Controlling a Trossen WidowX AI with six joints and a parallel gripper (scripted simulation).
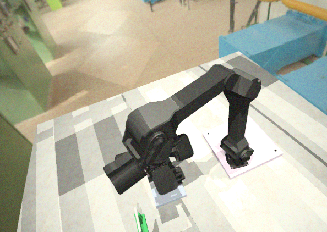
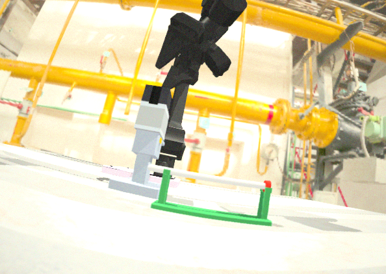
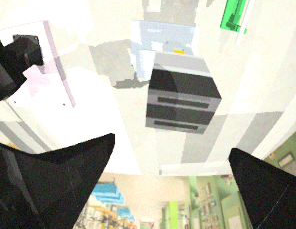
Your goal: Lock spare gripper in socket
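The green cradle is 90 mm ahead of my gripper tip, 140 mm to the left of it and 180 mm below it. The rest, counted from my gripper tip: spare gripper 10 mm ahead, 10 mm to the left, 80 mm below; grey mount 10 mm to the left, 160 mm below.
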